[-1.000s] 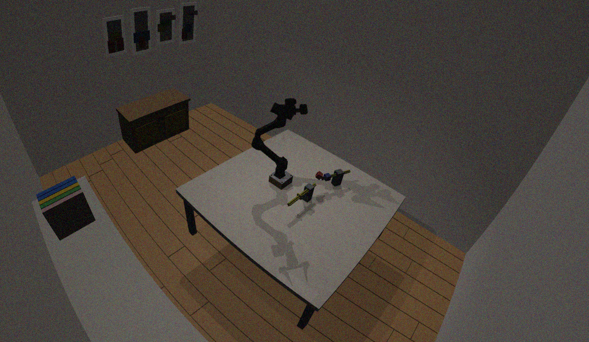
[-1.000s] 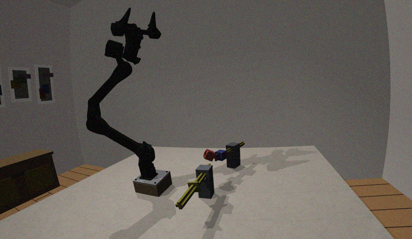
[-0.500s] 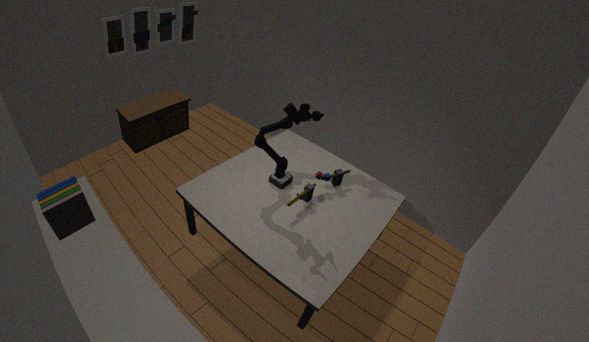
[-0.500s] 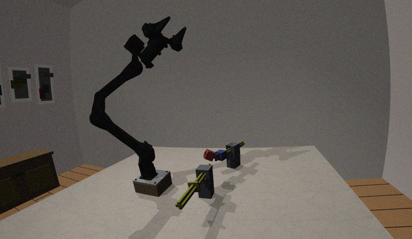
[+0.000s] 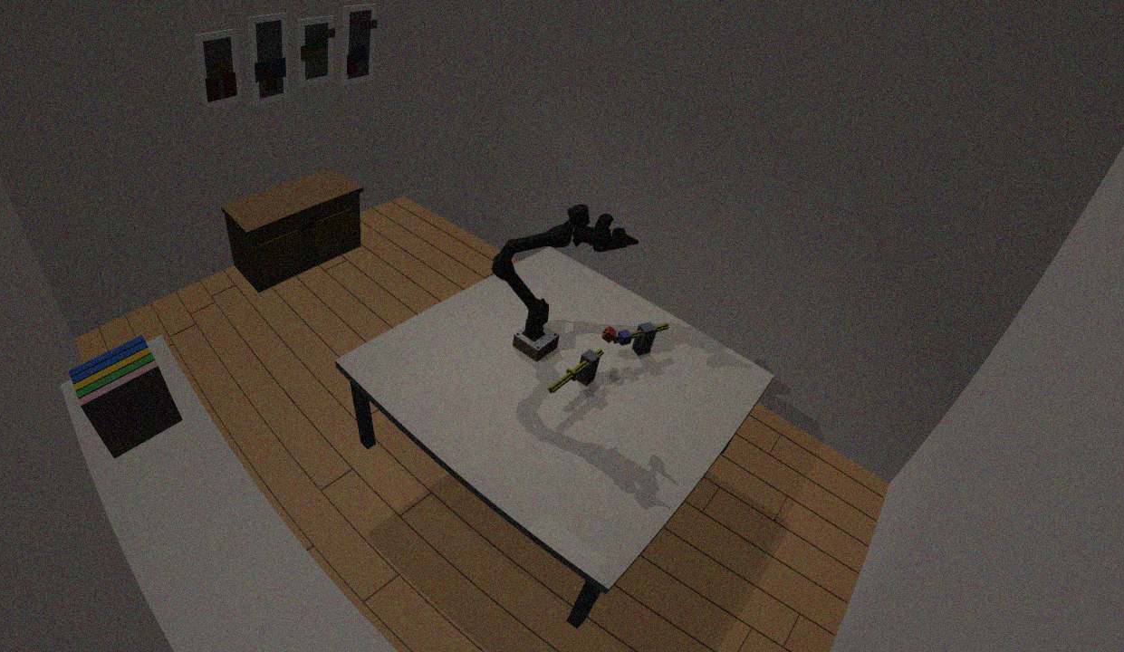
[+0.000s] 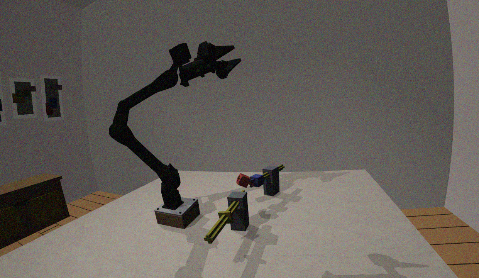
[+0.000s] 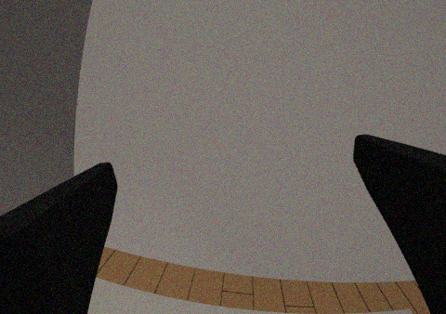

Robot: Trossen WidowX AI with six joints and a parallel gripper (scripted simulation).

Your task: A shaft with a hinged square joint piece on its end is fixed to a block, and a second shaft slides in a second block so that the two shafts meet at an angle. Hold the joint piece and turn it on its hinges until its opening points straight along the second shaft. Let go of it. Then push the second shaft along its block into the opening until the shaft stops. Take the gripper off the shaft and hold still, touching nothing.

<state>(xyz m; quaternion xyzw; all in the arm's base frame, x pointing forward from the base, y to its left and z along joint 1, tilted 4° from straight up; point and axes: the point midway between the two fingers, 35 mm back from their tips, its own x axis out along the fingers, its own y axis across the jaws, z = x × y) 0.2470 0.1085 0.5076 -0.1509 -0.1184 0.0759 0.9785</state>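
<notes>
My gripper tip is now 470 mm above the red square joint piece, 90 mm to the right of it and 50 mm past it.
</notes>
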